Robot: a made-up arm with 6 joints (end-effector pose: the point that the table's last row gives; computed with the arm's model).
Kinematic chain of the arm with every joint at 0, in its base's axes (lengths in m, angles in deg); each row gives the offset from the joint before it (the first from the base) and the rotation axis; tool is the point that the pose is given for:
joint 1: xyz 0 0 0.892 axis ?
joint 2: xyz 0.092 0 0 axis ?
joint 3: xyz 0 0 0.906 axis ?
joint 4: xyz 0 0 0.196 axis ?
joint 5: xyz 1.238 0 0 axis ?
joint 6: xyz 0.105 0 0 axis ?
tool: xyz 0 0 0
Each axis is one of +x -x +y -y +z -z.
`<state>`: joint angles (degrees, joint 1 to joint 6).
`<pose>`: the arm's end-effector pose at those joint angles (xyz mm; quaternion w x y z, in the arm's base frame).
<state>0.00 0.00 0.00 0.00 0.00 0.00</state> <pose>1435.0 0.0 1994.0 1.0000 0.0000 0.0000 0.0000</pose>
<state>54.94 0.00 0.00 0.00 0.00 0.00</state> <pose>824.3 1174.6 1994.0 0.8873 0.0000 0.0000 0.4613</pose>
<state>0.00 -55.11 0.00 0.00 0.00 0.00</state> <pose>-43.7 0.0 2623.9 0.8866 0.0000 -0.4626 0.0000</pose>
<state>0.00 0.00 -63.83 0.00 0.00 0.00</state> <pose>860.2 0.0 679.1 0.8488 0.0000 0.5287 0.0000</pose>
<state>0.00 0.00 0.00 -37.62 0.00 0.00</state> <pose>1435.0 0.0 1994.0 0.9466 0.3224 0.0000 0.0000</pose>
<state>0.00 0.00 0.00 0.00 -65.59 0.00</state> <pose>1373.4 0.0 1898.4 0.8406 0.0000 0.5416 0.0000</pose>
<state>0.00 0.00 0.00 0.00 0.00 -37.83</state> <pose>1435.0 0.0 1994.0 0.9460 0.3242 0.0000 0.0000</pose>
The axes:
joint 1: +z
joint 2: +y
joint 3: -y
joint 4: -x
joint 5: -y
joint 6: -x

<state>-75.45 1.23 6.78 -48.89 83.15 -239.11</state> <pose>258.2 -1307.6 2182.0 0.0589 -0.3761 0.1793 -0.9071</pose>
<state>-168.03 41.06 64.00 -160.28 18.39 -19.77</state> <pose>-1816.7 -373.7 2248.3 0.0475 0.0515 -0.9974 0.0162</pose>
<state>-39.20 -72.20 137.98 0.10 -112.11 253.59</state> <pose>-1361.7 1110.4 481.1 0.5721 0.3432 -0.6026 0.4380</pose>
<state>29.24 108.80 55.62 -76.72 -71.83 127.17</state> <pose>1566.7 988.3 -313.5 0.5180 -0.1055 0.1992 0.8251</pose>
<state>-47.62 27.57 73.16 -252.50 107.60 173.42</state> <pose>904.3 -849.4 2672.9 0.8464 0.3423 0.3384 0.2282</pose>
